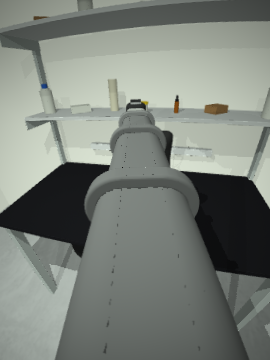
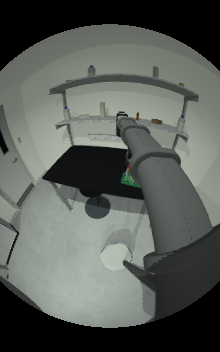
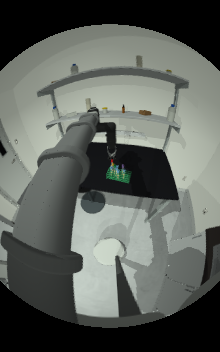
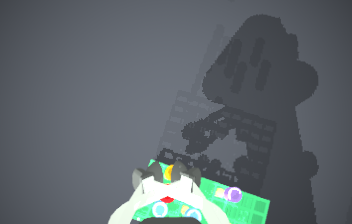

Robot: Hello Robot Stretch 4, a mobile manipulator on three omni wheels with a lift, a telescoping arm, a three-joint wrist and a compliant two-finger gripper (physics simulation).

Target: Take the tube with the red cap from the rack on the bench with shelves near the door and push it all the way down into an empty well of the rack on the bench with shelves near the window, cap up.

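Places are measured from the robot's base along level axes (x right, y ahead, z up), in centimetres.
Where they show: gripper, between the fingertips: (image 2: 127, 164) (image 3: 111, 159) (image 4: 166, 174); robot's base, origin of its link: (image 2: 114, 255) (image 3: 109, 250).
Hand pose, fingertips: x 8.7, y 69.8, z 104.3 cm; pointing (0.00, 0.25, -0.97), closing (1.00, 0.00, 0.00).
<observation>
Things, the pixels of their top centre, and the offset from my fingertips. "spot": a spot on its surface instead. Level surfaces: height alone.
- green rack, a spot on its surface: (image 4: 259, 206) spot: dx +15.3, dy -5.4, dz -12.3 cm
- black bench top, height of its surface: dz -15.7 cm
- red-capped tube, centre of its top: (image 4: 162, 194) (image 3: 110, 159) dx -0.5, dy -2.1, dz +1.8 cm
- purple cap, centre of its top: (image 4: 233, 195) (image 3: 122, 164) dx +8.6, dy -2.8, dz -3.8 cm
- shelf, height of its surface: dz +29.9 cm
- brown box, centre of its top: (image 1: 216, 105) dx +36.3, dy +37.5, dz +34.0 cm
- stool, a spot on its surface: (image 2: 97, 207) (image 3: 92, 202) spot: dx -35.7, dy +13.0, dz -104.0 cm
The gripper (image 3: 112, 156) (image 4: 168, 176) points down over the green rack (image 2: 131, 181) (image 3: 126, 179) (image 4: 259, 206) on the black bench top (image 1: 45, 200) (image 2: 85, 162) (image 3: 160, 175). It is shut on the red-capped tube (image 3: 112, 161) (image 4: 167, 200), whose cap shows between the fingers. The tube is upright; whether its lower end is still within the rack cannot be told. Tubes with a yellow cap (image 4: 169, 172), a purple cap (image 3: 123, 166) (image 4: 233, 194) and light blue caps (image 4: 160, 209) stand in the rack. The second rack does not show.
The arm (image 1: 145, 225) (image 2: 170, 200) (image 3: 45, 200) reaches over the bench. A shelf (image 1: 240, 118) behind it bears bottles and a brown box (image 1: 216, 109). A stool (image 2: 97, 207) (image 3: 93, 202) stands by the bench's front. A door (image 2: 10, 155) is at the left.
</observation>
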